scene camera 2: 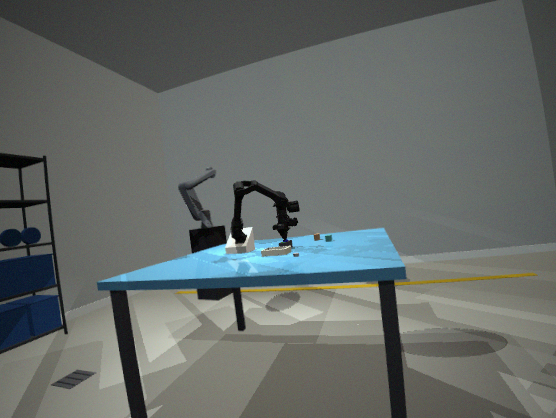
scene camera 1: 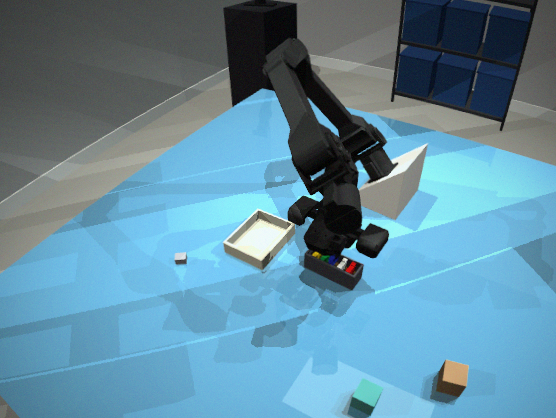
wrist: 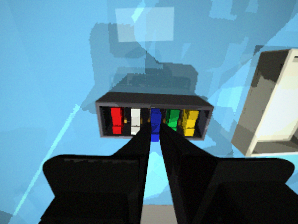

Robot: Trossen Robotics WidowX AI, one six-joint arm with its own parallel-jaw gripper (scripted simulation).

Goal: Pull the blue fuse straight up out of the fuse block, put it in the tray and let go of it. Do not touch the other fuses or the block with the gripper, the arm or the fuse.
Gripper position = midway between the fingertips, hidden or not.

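My gripper (scene camera 1: 334, 256) is visible in the wrist view (wrist: 154, 126) as well. A cream tray (scene camera 1: 262, 235) is present.
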